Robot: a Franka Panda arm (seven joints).
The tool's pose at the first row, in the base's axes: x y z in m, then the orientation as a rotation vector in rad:
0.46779 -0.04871 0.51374 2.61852 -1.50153 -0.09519
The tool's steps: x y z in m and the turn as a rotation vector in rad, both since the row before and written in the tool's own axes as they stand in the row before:
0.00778 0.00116 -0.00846 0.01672 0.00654 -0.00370
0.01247 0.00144 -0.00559 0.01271 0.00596 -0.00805
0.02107 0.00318 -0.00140 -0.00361 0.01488 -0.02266
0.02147 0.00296 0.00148 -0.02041 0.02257 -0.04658
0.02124 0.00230 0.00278 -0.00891 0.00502 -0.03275
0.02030 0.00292 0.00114 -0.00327 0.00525 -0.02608
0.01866 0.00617 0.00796 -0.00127 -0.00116 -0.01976
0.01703 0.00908 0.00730 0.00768 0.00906 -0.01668
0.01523 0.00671 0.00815 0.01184 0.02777 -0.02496
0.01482 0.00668 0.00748 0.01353 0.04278 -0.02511
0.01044 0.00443 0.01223 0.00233 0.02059 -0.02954
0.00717 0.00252 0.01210 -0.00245 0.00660 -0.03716
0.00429 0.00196 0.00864 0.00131 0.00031 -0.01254
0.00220 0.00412 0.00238 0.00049 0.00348 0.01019
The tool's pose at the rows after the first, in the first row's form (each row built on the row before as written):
0.47170 -0.05538 0.52232 2.63204 -1.50196 -0.07467
0.47736 -0.06644 0.52819 2.64591 -1.49504 -0.05810
0.48565 -0.08601 0.53028 2.65469 -1.45923 -0.04274
0.49458 -0.10581 0.52977 2.66387 -1.38280 -0.03135
0.50475 -0.12475 0.52830 2.67740 -1.33439 -0.03417
0.51460 -0.14277 0.52853 2.69033 -1.29681 -0.03220
0.52079 -0.16213 0.52247 2.70251 -1.27012 -0.03687
0.52412 -0.18184 0.51737 2.71668 -1.24783 -0.02171
0.52840 -0.19872 0.51104 2.73288 -1.21043 0.02056
0.53309 -0.21512 0.50564 2.74415 -1.16894 0.08420
0.53702 -0.22761 0.49530 2.75490 -1.12346 0.11010
0.54045 -0.23648 0.48464 2.76964 -1.06948 0.11303
0.54239 -0.24234 0.47697 2.77696 -1.05218 0.11259
0.54133 -0.24725 0.47546 2.77111 -1.06572 0.11895

